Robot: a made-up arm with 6 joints.
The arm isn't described. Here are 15 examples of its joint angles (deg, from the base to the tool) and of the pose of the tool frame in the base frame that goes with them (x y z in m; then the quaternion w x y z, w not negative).
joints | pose
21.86 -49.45 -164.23 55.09 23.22 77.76 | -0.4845 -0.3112 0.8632 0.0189 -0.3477 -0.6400 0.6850
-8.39 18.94 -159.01 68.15 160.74 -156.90 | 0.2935 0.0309 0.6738 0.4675 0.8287 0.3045 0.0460
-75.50 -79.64 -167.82 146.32 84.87 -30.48 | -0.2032 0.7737 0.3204 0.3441 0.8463 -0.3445 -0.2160
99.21 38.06 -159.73 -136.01 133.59 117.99 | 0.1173 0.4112 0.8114 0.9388 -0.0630 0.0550 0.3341
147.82 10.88 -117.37 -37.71 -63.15 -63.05 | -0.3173 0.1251 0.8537 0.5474 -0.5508 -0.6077 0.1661
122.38 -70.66 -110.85 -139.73 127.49 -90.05 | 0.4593 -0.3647 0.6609 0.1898 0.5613 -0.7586 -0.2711
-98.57 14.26 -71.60 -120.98 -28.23 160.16 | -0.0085 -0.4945 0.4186 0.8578 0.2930 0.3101 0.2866
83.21 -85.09 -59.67 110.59 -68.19 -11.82 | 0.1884 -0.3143 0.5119 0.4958 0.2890 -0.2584 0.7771
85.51 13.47 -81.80 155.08 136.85 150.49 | -0.0185 0.4757 0.7423 0.6139 -0.4954 -0.5794 0.2050
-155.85 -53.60 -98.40 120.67 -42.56 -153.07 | -0.0018 0.2215 0.7842 0.2567 0.4507 0.5493 -0.6552
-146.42 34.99 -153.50 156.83 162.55 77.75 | -0.2596 -0.1946 0.7789 0.5274 0.1186 0.0524 0.8396
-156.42 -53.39 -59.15 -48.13 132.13 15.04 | -0.1051 0.2057 0.5512 0.3797 0.9122 -0.1295 -0.0833
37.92 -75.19 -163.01 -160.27 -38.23 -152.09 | -0.4659 -0.3575 0.6267 0.4526 -0.6116 -0.5688 0.3124
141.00 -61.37 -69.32 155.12 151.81 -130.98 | 0.2352 -0.2136 0.7650 0.2177 0.3488 -0.9100 -0.0537
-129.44 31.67 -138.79 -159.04 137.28 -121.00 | -0.3749 -0.2280 0.8158 0.0827 -0.8400 0.2701 -0.4632
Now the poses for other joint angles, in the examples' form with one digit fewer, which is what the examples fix.
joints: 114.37 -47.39 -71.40 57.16 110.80 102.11
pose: -0.134 0.032 0.656 0.512 -0.098 -0.656 -0.546
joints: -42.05 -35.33 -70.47 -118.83 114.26 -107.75
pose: -0.122 -0.228 0.830 0.579 -0.540 -0.538 -0.291
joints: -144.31 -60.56 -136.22 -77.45 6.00 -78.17
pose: 0.385 0.274 0.865 0.558 -0.648 -0.264 0.446
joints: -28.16 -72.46 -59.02 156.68 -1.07 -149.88
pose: -0.085 -0.064 0.690 0.722 -0.540 0.402 0.162
